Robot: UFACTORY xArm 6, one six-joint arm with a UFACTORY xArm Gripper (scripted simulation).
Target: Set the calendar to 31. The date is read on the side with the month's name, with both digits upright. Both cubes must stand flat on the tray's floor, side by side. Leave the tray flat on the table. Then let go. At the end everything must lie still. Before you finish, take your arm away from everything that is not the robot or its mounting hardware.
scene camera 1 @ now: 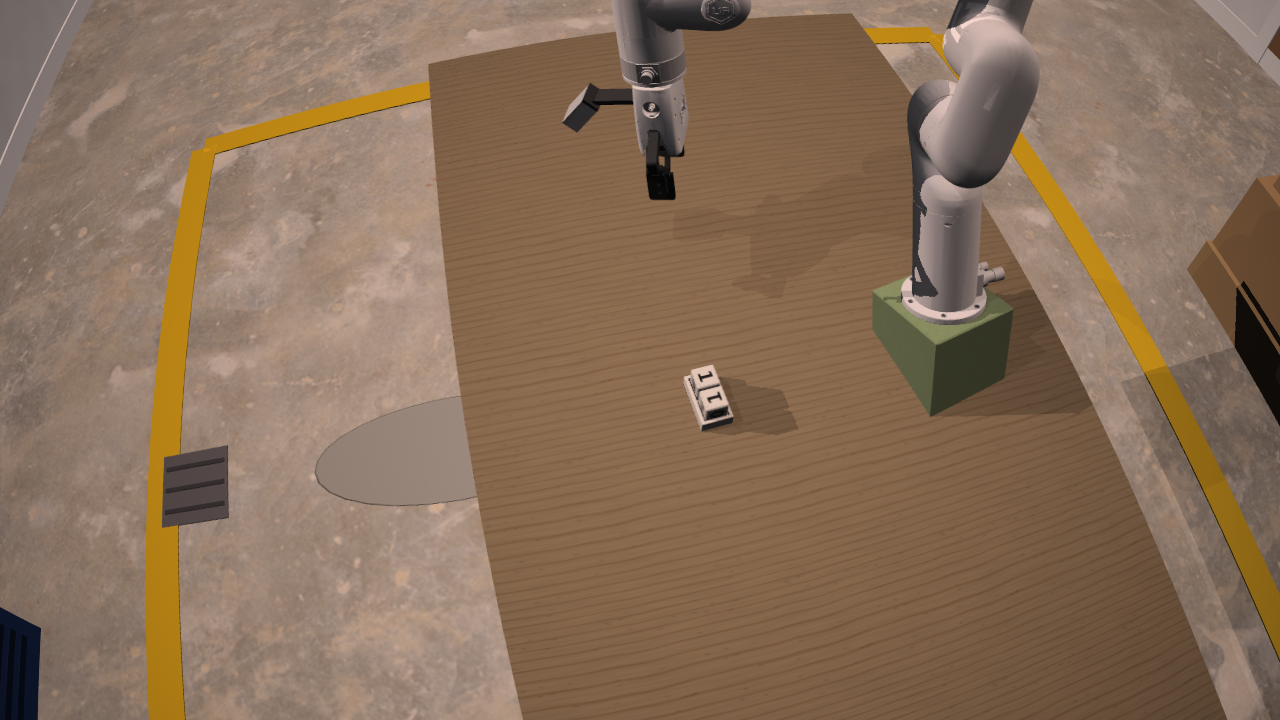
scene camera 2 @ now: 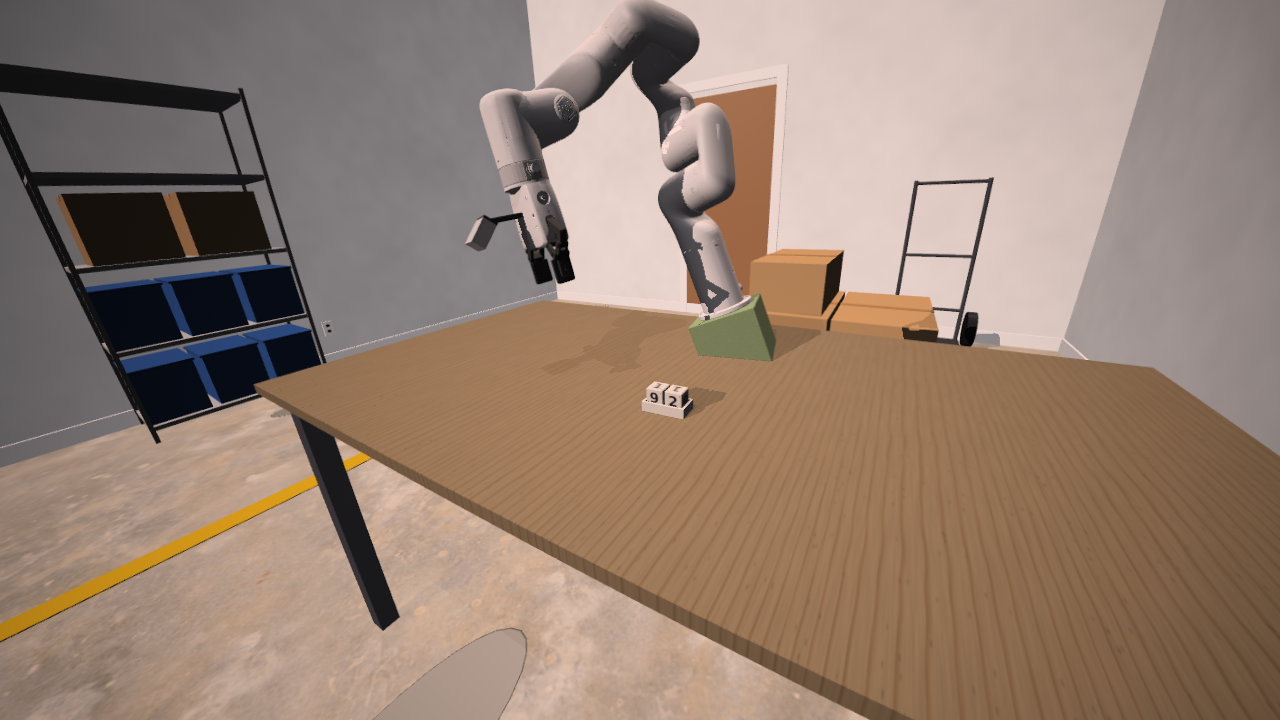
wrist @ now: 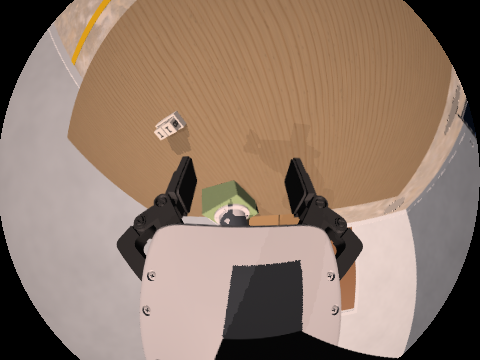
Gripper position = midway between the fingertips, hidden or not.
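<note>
Scene camera 1 gives me a view of my gripper [scene camera 1: 667, 176]. In scene camera 2 I can see my gripper [scene camera 2: 555, 282] too, and the wrist view likewise shows my gripper [wrist: 241, 168].
</note>
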